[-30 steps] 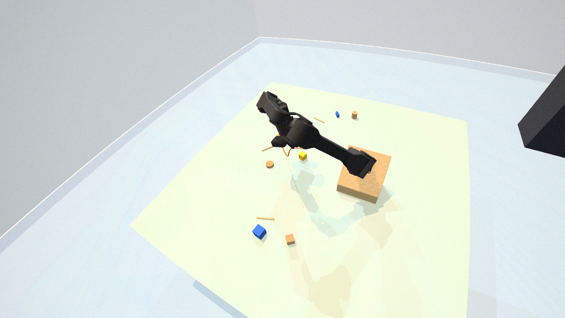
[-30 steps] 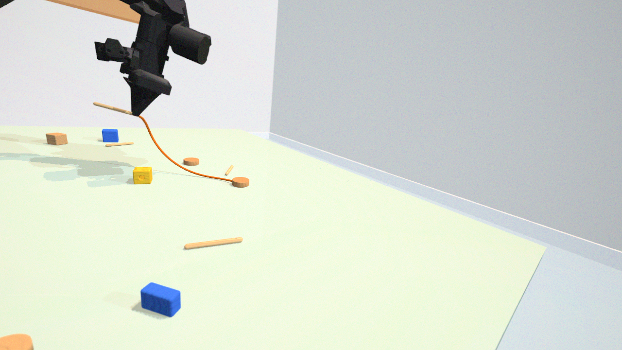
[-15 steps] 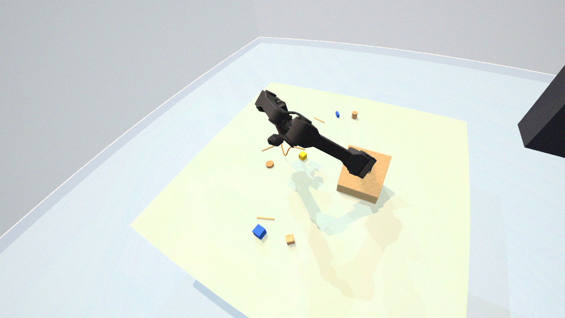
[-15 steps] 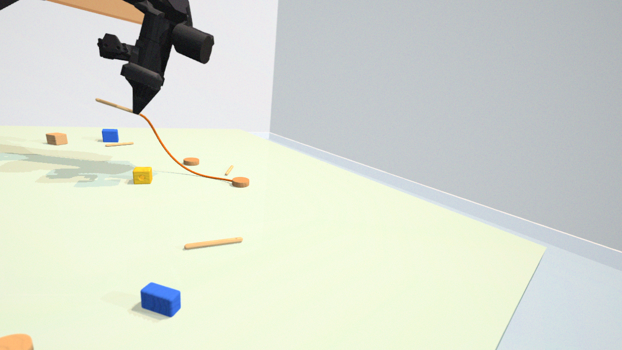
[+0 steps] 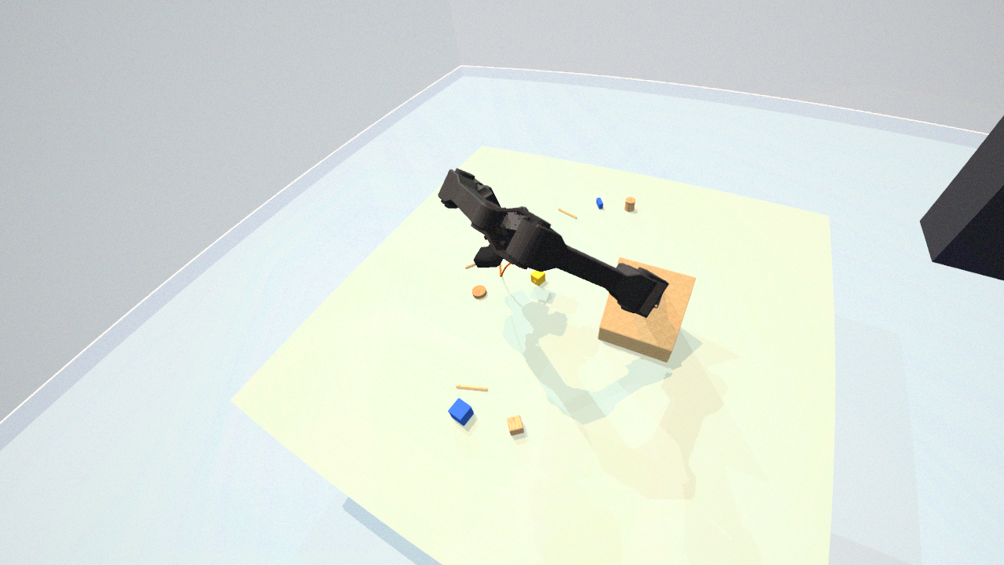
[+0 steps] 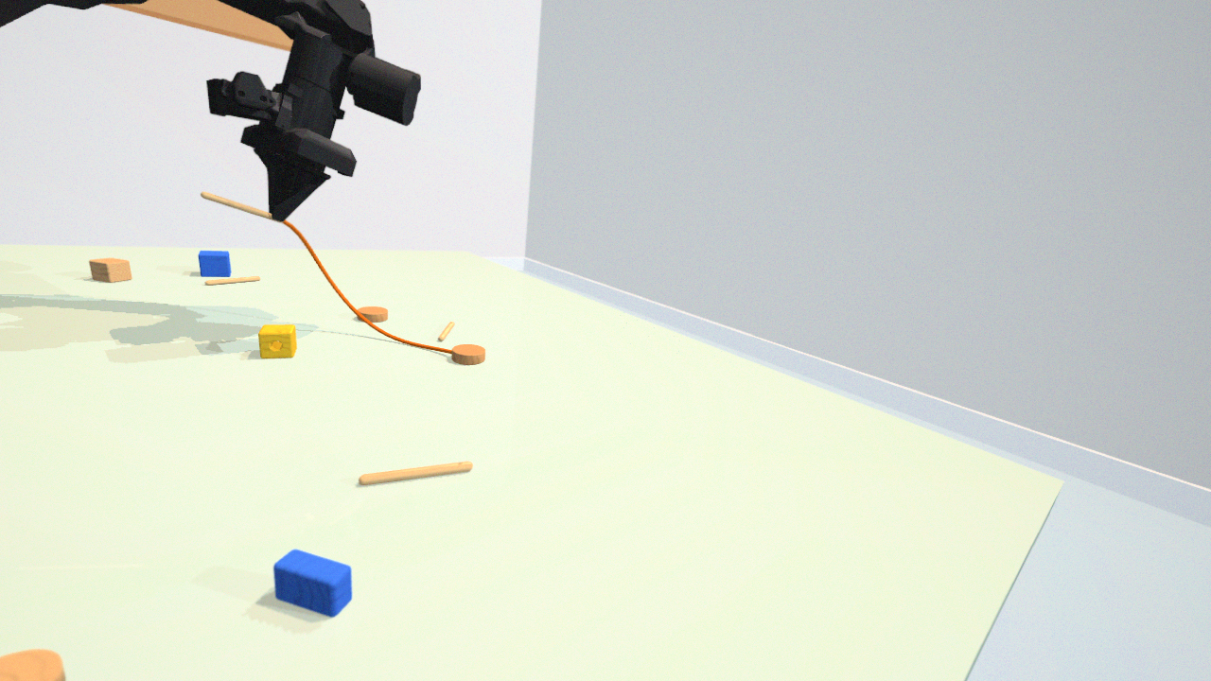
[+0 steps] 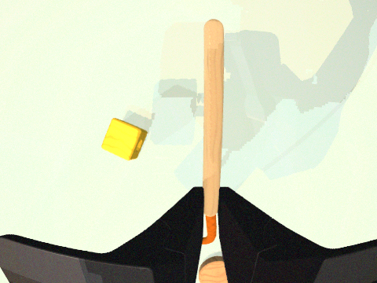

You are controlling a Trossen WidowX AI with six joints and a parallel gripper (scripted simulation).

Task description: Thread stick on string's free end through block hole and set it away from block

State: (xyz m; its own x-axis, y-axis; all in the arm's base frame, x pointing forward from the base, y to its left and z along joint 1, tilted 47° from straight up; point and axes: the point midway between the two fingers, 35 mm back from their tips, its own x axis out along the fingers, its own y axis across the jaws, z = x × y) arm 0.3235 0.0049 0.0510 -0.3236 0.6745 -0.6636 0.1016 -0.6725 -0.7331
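The thin wooden stick lies 10 mm behind my gripper tip and 10 mm above it. Round my gripper tip: yellow block 120 mm below, 80 mm to the right, 20 mm behind; wooden cube 320 mm to the left, 150 mm behind, 120 mm below; blue block 460 mm to the right, 130 mm below, 70 mm behind.
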